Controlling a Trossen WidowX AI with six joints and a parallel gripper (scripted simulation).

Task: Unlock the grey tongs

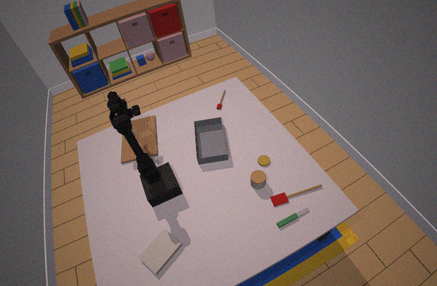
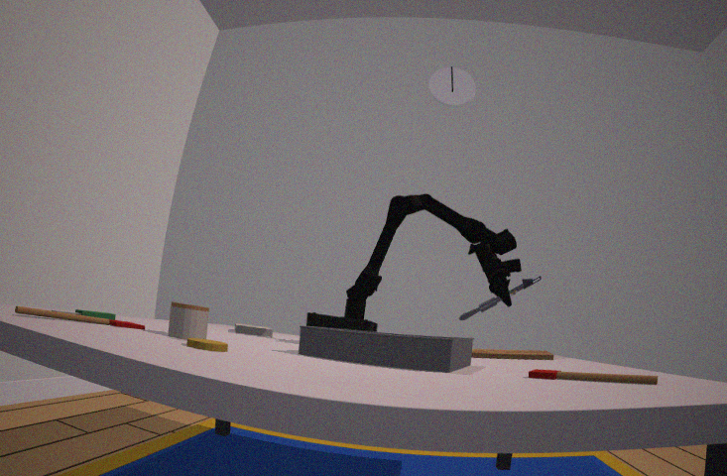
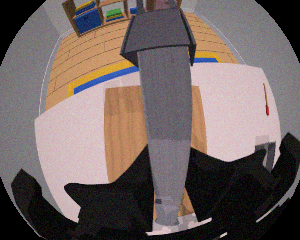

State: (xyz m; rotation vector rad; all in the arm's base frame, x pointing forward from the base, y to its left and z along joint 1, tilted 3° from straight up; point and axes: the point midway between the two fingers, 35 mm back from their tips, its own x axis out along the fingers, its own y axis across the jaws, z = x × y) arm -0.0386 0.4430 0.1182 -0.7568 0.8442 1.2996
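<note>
Right now the wooden board is 5 cm to the right of my gripper tip and 14 cm below it. From my gripper tip the other things lie so: beige block: 5 cm behind, 83 cm to the right, 14 cm below; then grey roasting tin: 42 cm ahead, 31 cm to the right, 12 cm below; then yellow disc: 64 cm ahead, 58 cm to the right, 14 cm below.
</note>
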